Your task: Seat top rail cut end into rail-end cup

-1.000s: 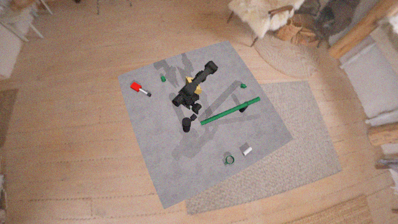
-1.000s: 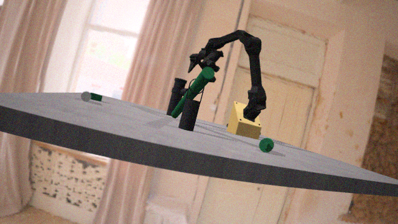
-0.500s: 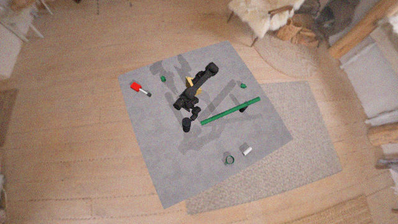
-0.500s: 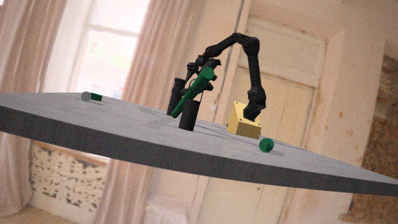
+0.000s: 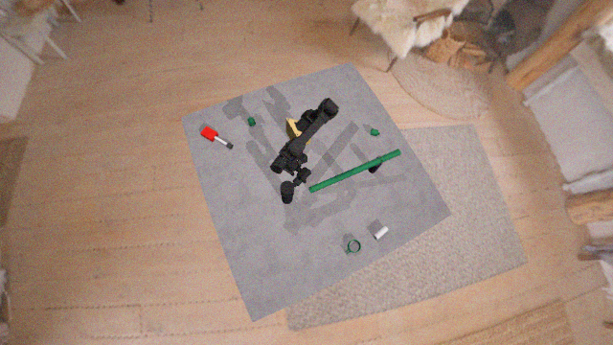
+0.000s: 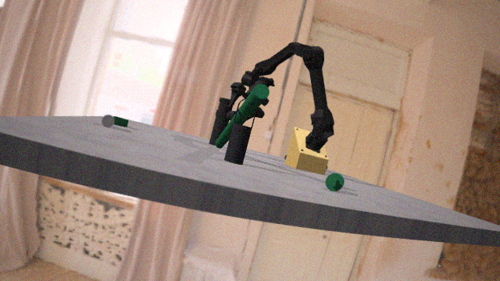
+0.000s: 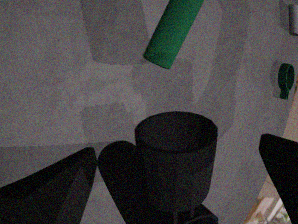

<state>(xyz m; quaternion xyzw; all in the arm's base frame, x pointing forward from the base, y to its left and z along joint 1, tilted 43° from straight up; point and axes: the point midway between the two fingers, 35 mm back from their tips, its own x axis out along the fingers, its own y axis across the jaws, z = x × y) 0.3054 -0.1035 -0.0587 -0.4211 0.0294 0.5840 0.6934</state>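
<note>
The rail-end cup lies 2 cm to the right of my gripper tip, 1 cm below it and 1 cm ahead of it. From my gripper tip the other things lie so: loop cap: 46 cm to the left, 4 cm below, 3 cm ahead; white cylinder: 39 cm ahead, 35 cm to the left, 13 cm below; red-handled tool: 43 cm behind, 36 cm to the right, 13 cm below.
</note>
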